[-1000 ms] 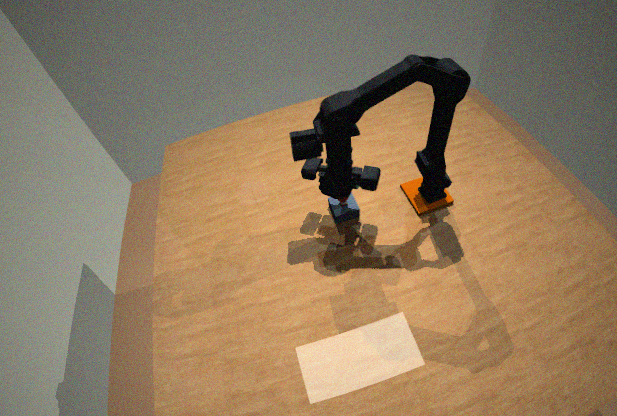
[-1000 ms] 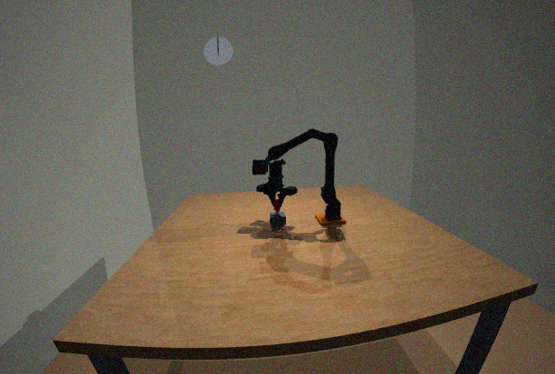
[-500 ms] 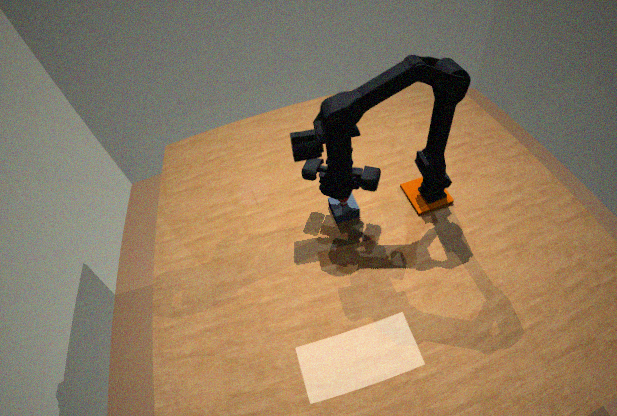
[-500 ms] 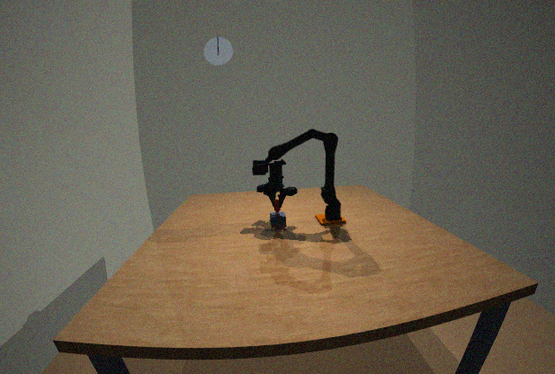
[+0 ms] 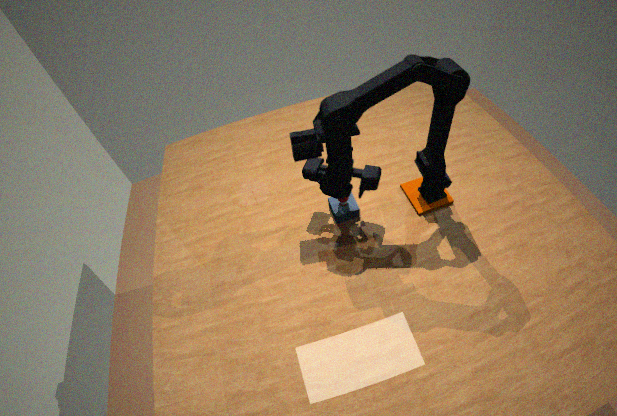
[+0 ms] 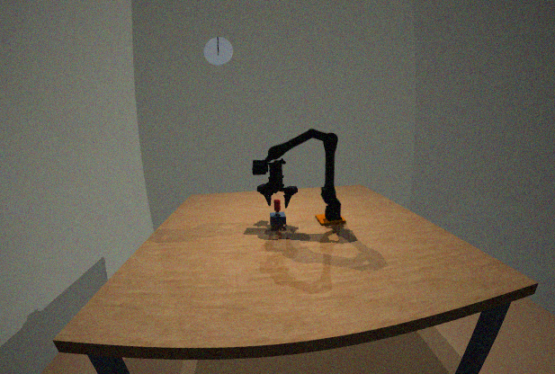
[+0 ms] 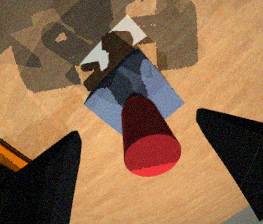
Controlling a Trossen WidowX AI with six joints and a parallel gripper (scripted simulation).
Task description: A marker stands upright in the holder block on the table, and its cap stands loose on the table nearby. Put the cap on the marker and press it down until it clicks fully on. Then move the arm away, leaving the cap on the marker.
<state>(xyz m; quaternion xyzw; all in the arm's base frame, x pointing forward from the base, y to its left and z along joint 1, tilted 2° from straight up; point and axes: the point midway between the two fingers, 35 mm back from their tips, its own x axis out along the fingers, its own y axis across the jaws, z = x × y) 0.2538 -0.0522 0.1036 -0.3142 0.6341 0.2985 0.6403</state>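
Right now my gripper tip is 10 mm below the red marker cap.
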